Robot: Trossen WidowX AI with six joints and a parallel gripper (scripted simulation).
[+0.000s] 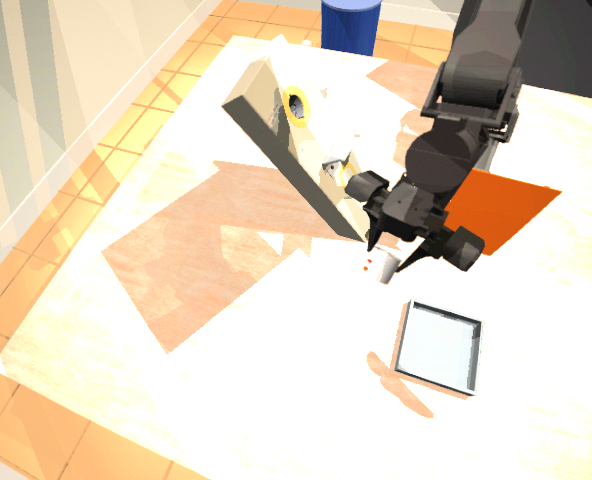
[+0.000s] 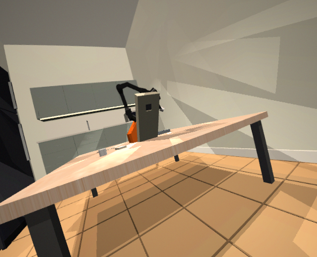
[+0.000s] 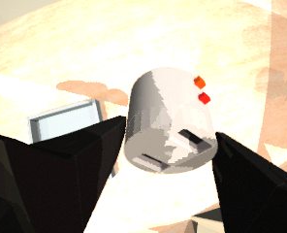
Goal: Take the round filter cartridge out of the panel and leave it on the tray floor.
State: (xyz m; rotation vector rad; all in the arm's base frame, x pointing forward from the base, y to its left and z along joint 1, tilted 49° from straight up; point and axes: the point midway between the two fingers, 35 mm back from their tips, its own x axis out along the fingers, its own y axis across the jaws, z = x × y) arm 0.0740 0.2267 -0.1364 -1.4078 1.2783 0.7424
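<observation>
Now: the grey tray 25 cm below my gripper tip and 17 cm behind it. Round my gripper tip: round filter cartridge right at my gripper tip.
</observation>
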